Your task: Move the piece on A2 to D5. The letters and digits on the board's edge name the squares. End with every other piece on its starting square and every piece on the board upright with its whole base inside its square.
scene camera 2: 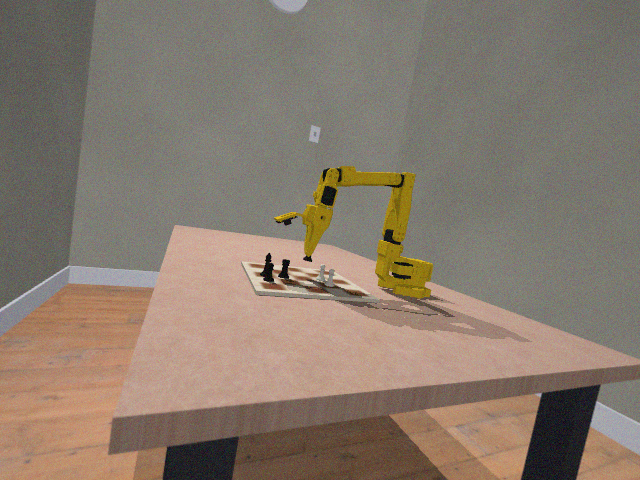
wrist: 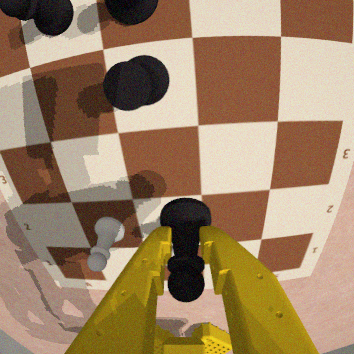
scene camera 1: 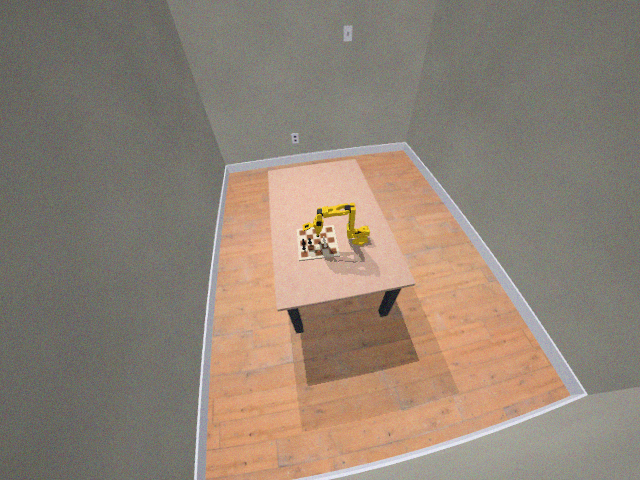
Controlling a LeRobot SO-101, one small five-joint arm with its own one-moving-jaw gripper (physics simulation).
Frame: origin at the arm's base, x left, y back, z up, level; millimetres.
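Seen in the pictures: end effector, tool point: (scene camera 2: 308,254) (wrist: 170,240) (scene camera 1: 317,235); arm's base, origin of the base link: (scene camera 2: 395,290) (wrist: 182,332) (scene camera 1: 355,238).
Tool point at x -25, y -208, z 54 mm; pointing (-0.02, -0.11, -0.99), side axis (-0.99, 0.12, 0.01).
Pixels of each thing's top centre, then the offset from my tool point to it. "*": a spot on its surface instead. Level surfaces: height alone.
- black pawn-like piece, middle of its top: (wrist: 186,297) (scene camera 2: 311,245) dy +4, dx -4, dz +18 mm
- board, middle of its top: (wrist: 161,165) (scene camera 2: 303,278) (scene camera 1: 317,241) dy -4, dx +6, dz -48 mm
- A2, surface spot: (wrist: 45,220) * dy +24, dx +91, dz -48 mm
- D5, surface spot: (wrist: 235,15) * dy -67, dx -36, dz -48 mm
- black rook, middle of its top: (wrist: 126,86) (scene camera 2: 286,260) dy -45, dx +6, dz -15 mm
- white piece, middle of its top: (wrist: 93,269) (scene camera 2: 332,269) dy +34, dx +46, dz -16 mm
- taller black piece, surface spot: (scene camera 2: 268,258) * dy -81, dx +9, dz -15 mm
- table, its level: dz -54 mm
My gripper (scene camera 1: 318,235) (scene camera 2: 308,255) (wrist: 185,240) is shut on a black pawn-like piece (scene camera 2: 307,258) (wrist: 185,212), its base down, held well above the board (scene camera 2: 310,296) (wrist: 337,185). A2 (wrist: 45,220), light and shadowed at the left in the wrist view, carries no piece. D5 (wrist: 235,15), light at the top, shows bare as far as it is in view. A black rook (scene camera 2: 284,269) (wrist: 127,85) stands on C4, a black piece (wrist: 132,6) on C5 and another (wrist: 54,16) on B5. A white piece (wrist: 109,230) stands on B2. C2 is partly hidden by the held piece and jaw.
In scene camera 2, two white pieces (scene camera 2: 321,273) (scene camera 2: 331,277) stand close together, and a taller black piece (scene camera 2: 268,258) stands behind a shorter one (scene camera 2: 268,272). The arm's yellow base (scene camera 1: 358,235) (scene camera 2: 408,279) is beside the board on the table (scene camera 1: 341,289) (scene camera 2: 310,356).
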